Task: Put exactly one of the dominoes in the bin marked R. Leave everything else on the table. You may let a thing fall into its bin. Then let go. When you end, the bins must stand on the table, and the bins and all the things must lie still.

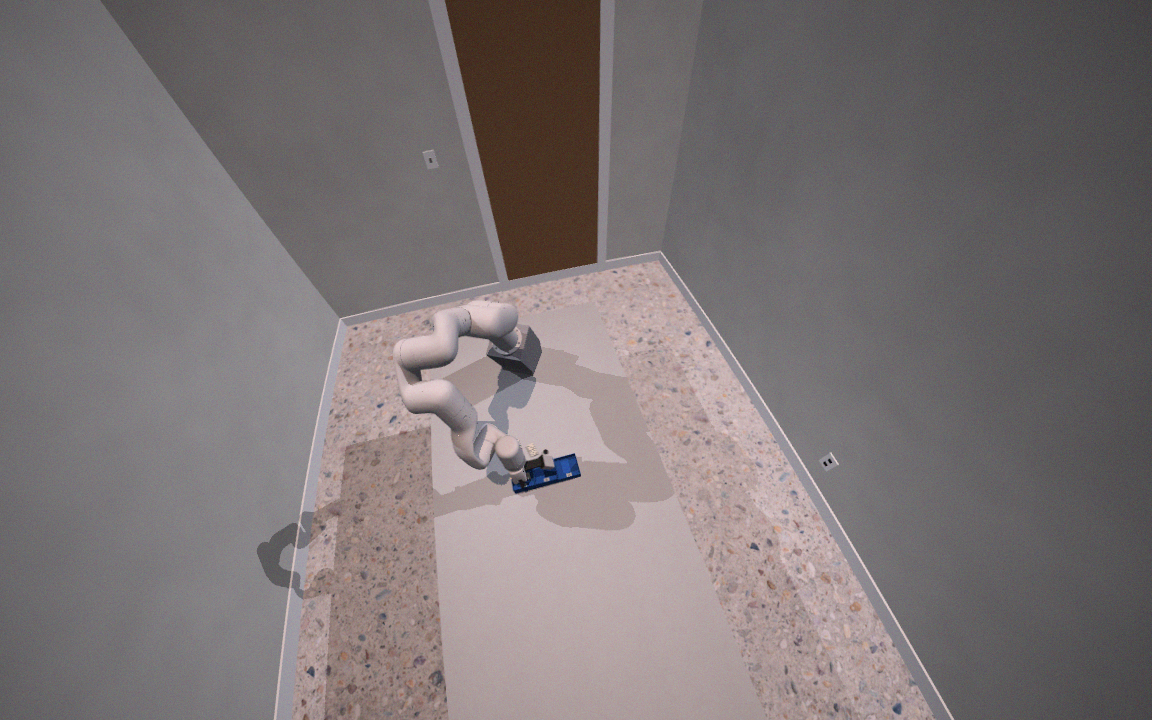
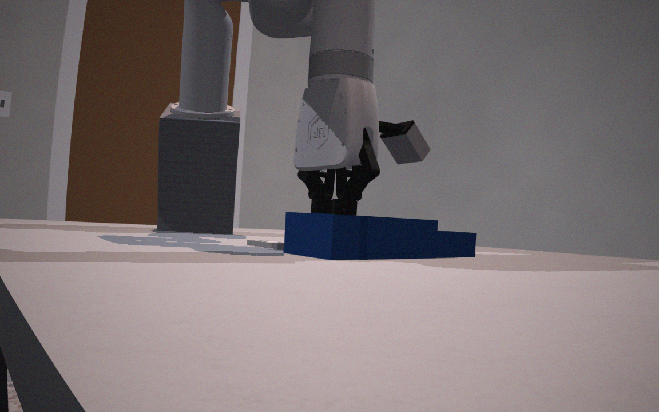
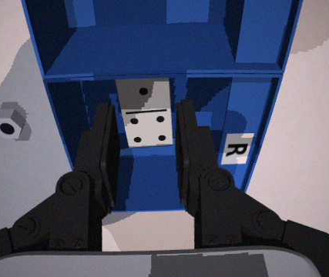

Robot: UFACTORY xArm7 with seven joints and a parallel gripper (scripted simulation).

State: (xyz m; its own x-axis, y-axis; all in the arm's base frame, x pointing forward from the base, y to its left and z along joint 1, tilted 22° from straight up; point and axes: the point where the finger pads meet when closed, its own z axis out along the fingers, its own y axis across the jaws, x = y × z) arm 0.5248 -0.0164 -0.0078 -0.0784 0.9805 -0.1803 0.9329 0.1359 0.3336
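Right now the white domino is 3 cm below my hand. Round my hand: blue bin (8 cm to the left, 2 cm below); grey hex nut (8 cm behind, 4 cm below, 2 cm to the right).
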